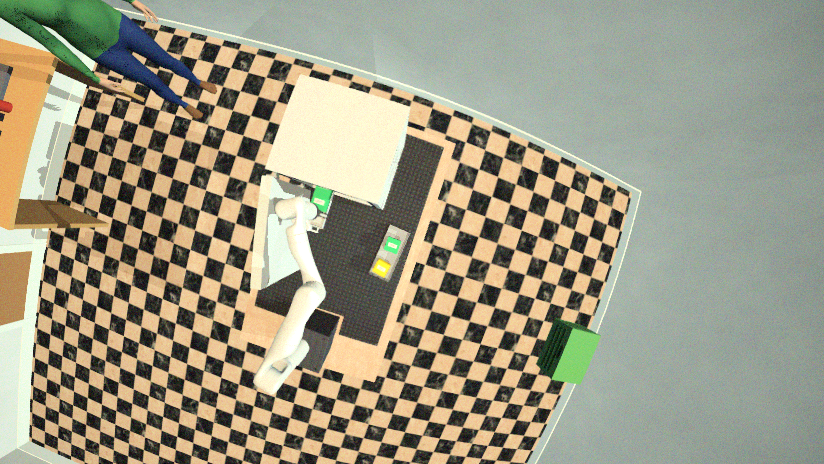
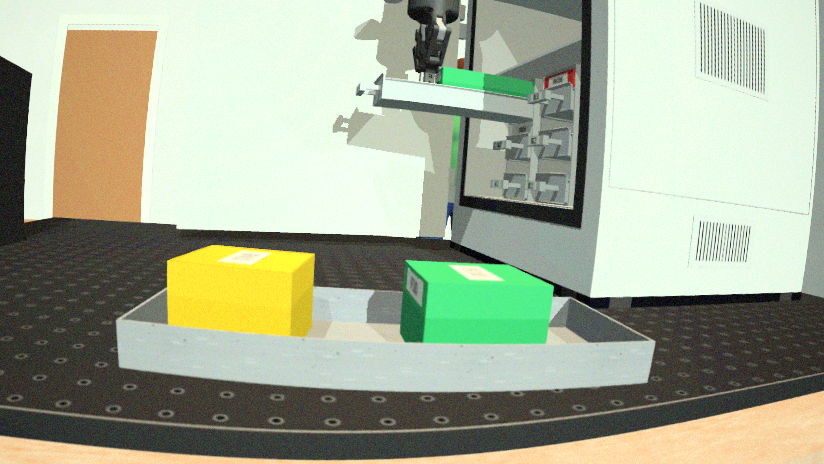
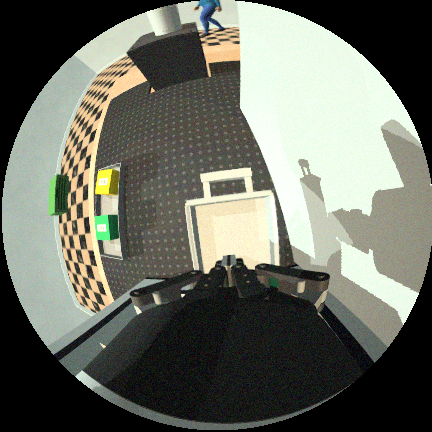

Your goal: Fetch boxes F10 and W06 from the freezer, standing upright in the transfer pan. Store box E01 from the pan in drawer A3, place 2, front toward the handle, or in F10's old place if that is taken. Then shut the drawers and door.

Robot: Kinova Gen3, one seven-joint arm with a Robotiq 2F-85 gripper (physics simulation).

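My gripper (image 2: 429,76) (image 3: 229,262) is shut and empty, pointing down with its fingertips at the front part of the pulled-out top drawer (image 2: 426,97) (image 3: 230,198). Green boxes (image 1: 321,198) (image 2: 461,78) stand in that drawer, close beside the fingers on the freezer side; how many is unclear. The drawer's front part is bare inside. In the transfer pan (image 1: 398,232) (image 2: 380,366) (image 3: 121,210) stand a yellow box (image 1: 381,268) (image 2: 230,299) (image 3: 107,181) and a green box (image 1: 392,244) (image 2: 490,311) (image 3: 107,227), apart and upright. Their labels are too small to read surely. The freezer (image 1: 345,132) (image 2: 645,144) is open.
The open freezer door (image 1: 259,230) (image 3: 325,75) stands beside the drawer. Other drawers inside look shut; a red box (image 2: 559,80) shows at a top one. A black block (image 1: 322,340) (image 3: 172,57) stands near the arm's base. A person (image 1: 86,34) stands beyond the freezer.
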